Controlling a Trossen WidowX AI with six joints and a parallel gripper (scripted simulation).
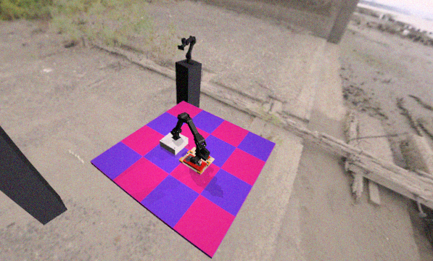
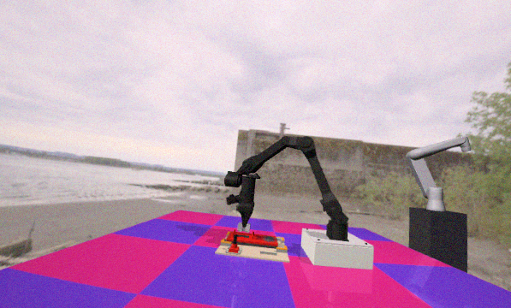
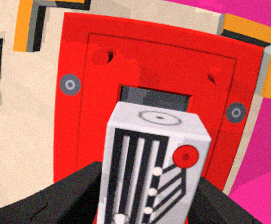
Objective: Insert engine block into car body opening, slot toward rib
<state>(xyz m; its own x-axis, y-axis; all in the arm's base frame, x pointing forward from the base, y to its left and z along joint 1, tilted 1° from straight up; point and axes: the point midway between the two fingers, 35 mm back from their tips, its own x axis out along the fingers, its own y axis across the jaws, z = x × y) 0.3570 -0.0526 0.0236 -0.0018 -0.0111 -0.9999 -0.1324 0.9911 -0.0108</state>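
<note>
The engine block is 1 cm below my gripper tip.
</note>
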